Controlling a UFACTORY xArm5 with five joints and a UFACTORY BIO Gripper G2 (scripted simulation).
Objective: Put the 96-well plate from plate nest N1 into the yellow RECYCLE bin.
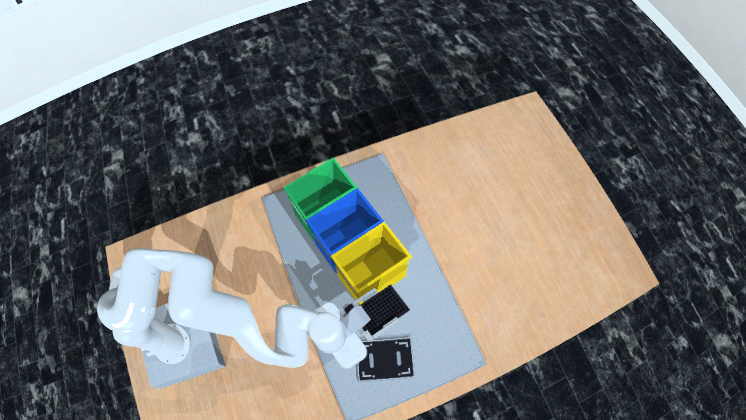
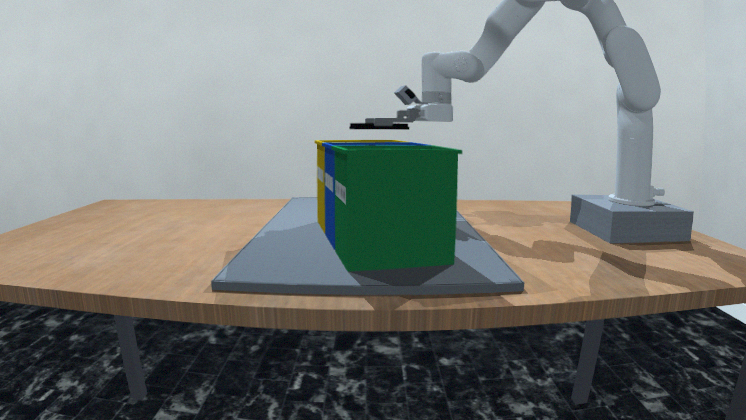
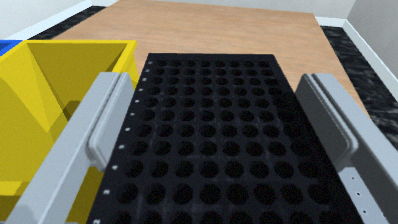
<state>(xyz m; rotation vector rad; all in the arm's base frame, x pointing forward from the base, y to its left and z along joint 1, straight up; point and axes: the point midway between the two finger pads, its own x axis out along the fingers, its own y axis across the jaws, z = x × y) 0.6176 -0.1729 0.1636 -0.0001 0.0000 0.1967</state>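
Now: hand 40 mm short of the yellow recycle bin, 160 mm to the right of it and 130 mm above it. The rest, counted from my hand: black 96-well plate: 10 mm below; then plate nest N1: 30 mm behind, 100 mm to the right, 210 mm below; then blue bin: 20 mm ahead, 290 mm to the left, 130 mm below.
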